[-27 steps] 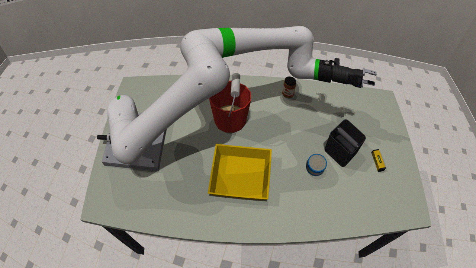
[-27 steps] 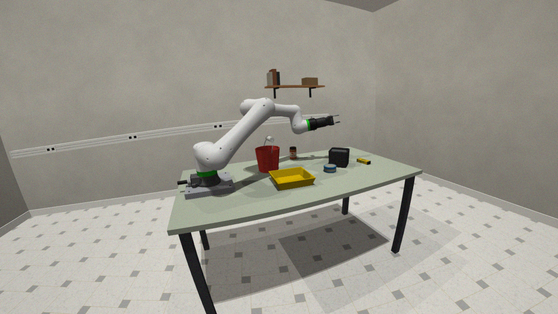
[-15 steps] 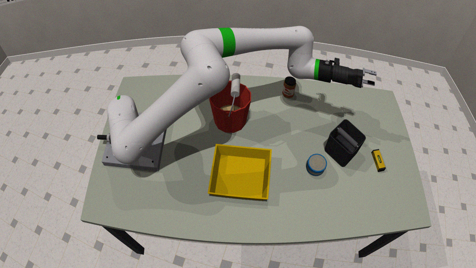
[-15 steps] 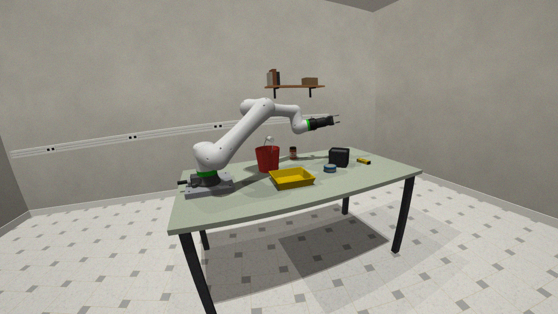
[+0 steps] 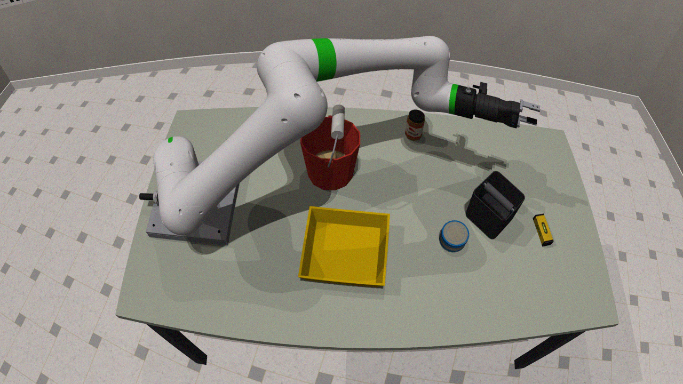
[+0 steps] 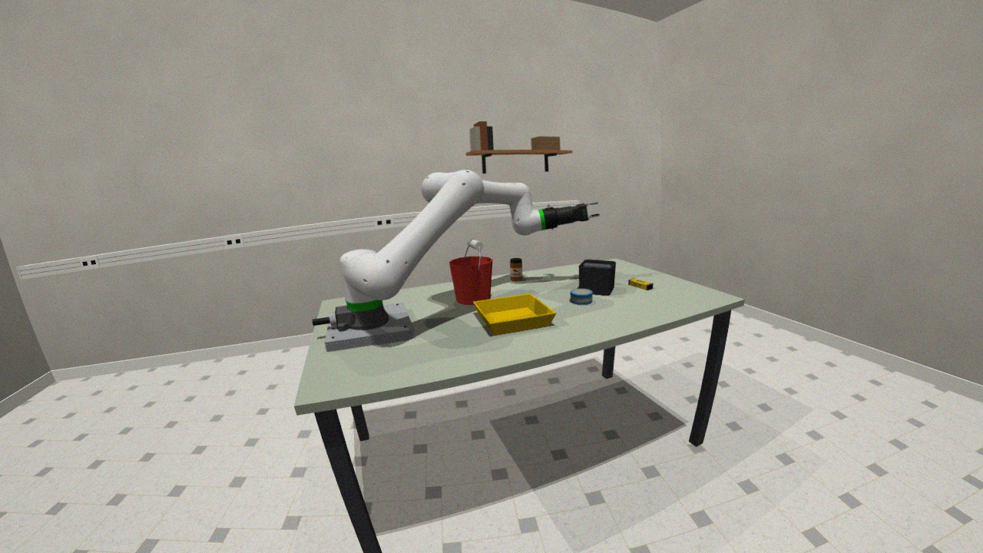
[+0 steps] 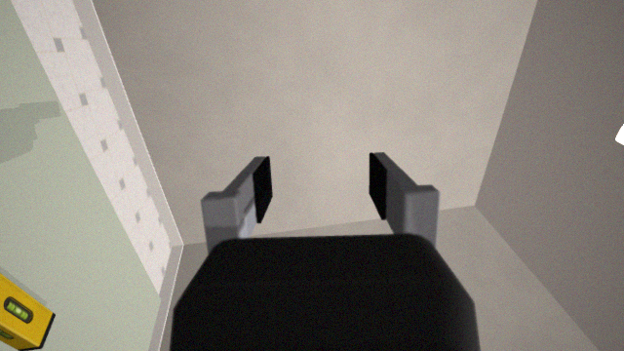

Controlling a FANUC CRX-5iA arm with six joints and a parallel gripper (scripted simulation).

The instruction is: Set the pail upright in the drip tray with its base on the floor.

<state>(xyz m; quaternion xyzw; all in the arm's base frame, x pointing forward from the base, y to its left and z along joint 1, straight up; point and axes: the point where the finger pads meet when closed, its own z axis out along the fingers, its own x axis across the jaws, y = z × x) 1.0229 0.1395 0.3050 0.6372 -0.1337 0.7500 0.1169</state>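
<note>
Right now the pail handle is 580 mm behind my hand, 130 mm below it and 10 mm to the left of it. From my hand the other things lie so: red pail 590 mm behind, 190 mm below, 10 mm to the left; yellow drip tray 540 mm behind, 320 mm below, 270 mm to the right; jar 320 mm behind, 280 mm below, 190 mm to the left.
</note>
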